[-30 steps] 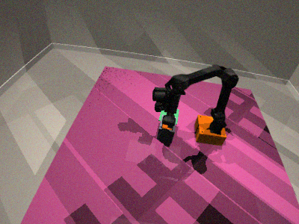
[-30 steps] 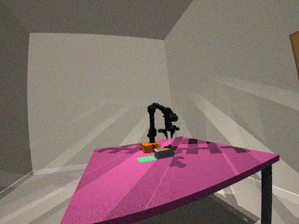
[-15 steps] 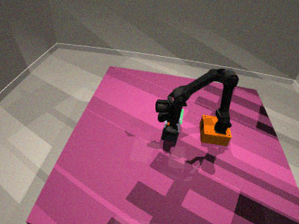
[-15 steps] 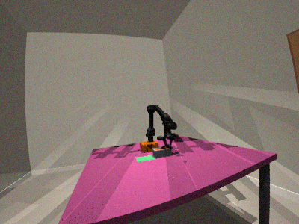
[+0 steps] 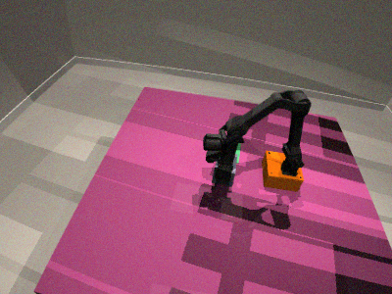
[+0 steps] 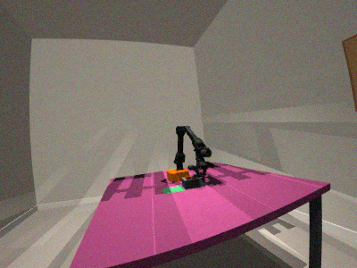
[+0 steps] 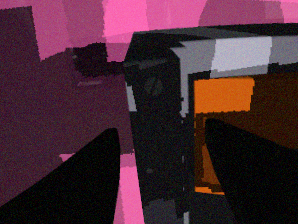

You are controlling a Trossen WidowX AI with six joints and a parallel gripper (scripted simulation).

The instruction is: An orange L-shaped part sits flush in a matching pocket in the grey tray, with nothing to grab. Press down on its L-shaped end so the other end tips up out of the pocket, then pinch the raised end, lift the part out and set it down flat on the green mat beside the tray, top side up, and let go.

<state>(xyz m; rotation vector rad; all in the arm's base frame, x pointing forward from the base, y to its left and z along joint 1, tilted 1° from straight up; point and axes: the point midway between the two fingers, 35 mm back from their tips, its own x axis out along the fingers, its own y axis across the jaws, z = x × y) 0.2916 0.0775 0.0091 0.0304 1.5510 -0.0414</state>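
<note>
The orange l-shaped part lies 6 cm to the right of my gripper tip and 1 cm behind it. From my gripper tip the other things lie so: green mat (22 cm to the right, 7 cm below, 2 cm behind).
</note>
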